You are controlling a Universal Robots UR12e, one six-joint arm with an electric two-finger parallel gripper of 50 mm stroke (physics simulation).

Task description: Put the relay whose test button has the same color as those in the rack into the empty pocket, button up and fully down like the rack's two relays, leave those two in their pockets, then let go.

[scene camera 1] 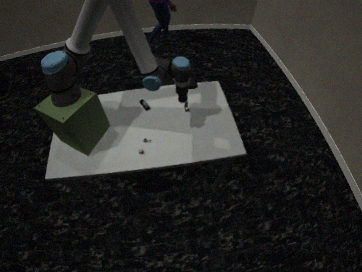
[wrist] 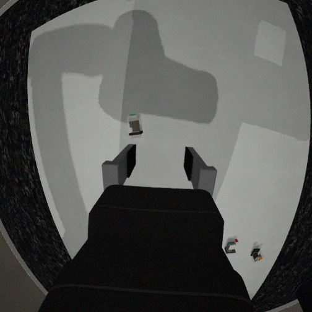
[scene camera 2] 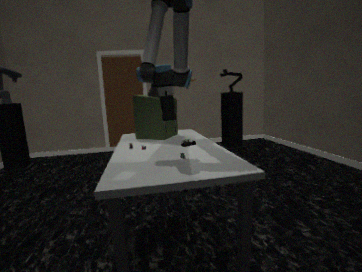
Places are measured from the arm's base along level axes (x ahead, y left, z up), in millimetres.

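Where they show: gripper, fingertip midpoint: (scene camera 1: pixel 185 103) (scene camera 2: pixel 171 132); arm's base at its link origin: (scene camera 1: pixel 66 97) (scene camera 2: pixel 158 96).
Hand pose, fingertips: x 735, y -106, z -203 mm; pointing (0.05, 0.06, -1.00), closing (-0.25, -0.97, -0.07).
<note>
Things, the pixels of their centre, and the offset from my fingertips. Level surfaces: height alone.
- pale relay with a green button, body centre: (scene camera 2: pixel 183 156) 137 mm down, 34 mm ahead, 53 mm left
- relay with a red button, body centre: (scene camera 1: pixel 147 140) (scene camera 2: pixel 143 147) 140 mm down, 304 mm back, 119 mm right
- relay with an orange button, body centre: (scene camera 1: pixel 140 151) (scene camera 2: pixel 131 145) 128 mm down, 361 mm back, 198 mm right
- white table at its surface level: 150 mm down
My gripper (scene camera 1: pixel 183 100) (scene camera 2: pixel 167 118) (wrist: pixel 159 155) points down above the table, open, with nothing between its fingers. A pale relay with a green button (scene camera 1: pixel 187 107) (scene camera 2: pixel 182 155) (wrist: pixel 135 125) lies on the table, ahead and left of the fingers in the wrist view. A relay with a red button (scene camera 1: pixel 146 140) (scene camera 2: pixel 143 147) (wrist: pixel 231 247) and a relay with an orange button (scene camera 1: pixel 141 151) (scene camera 2: pixel 131 146) (wrist: pixel 257 254) lie farther off. The dark rack (scene camera 1: pixel 145 104) (scene camera 2: pixel 188 143) shows a faint greenish tint in scene camera 1; its pockets and button colours are too small to tell.
The white table (scene camera 1: pixel 120 162) (scene camera 2: pixel 150 185) carries the arm's green base block (scene camera 1: pixel 77 125) (scene camera 2: pixel 150 117) at one end. The arm's shadow falls across the table around the green-button relay. Dark pedestals (scene camera 2: pixel 231 117) (scene camera 2: pixel 14 132) stand away from the table. A person (scene camera 1: pixel 161 17) is behind it.
</note>
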